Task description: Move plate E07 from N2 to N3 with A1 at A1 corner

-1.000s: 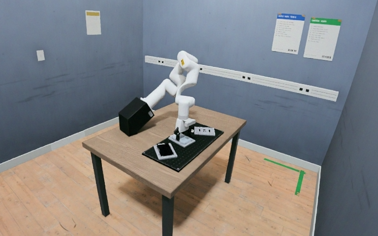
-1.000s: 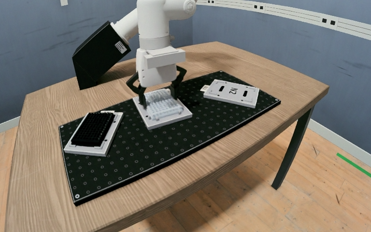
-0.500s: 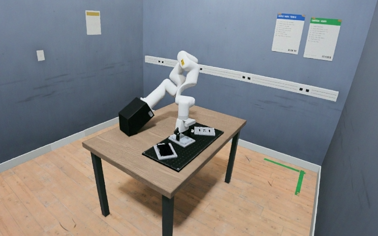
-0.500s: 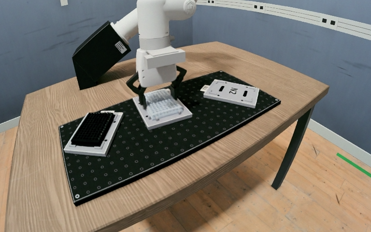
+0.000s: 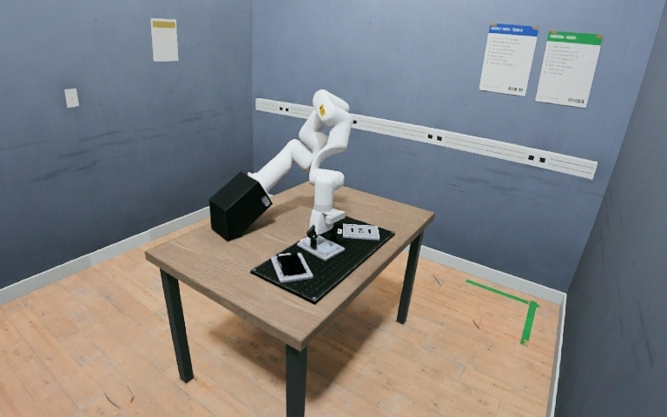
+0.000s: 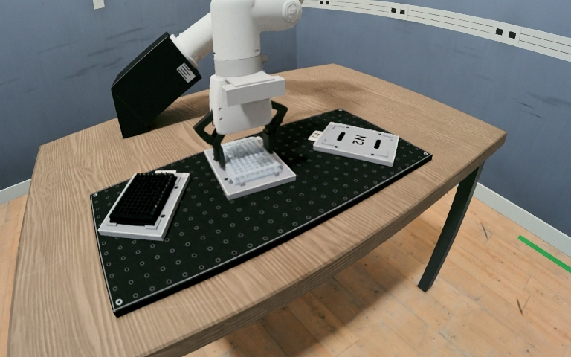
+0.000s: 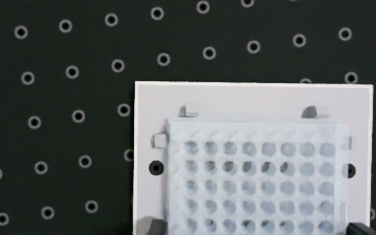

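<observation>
Right now the clear well plate is 10 mm below my hand. The rest, counted from my hand: black well plate: 10 mm ahead, 200 mm to the right, 10 mm below; then nest N1: 10 mm ahead, 200 mm to the right, 20 mm below.
</observation>
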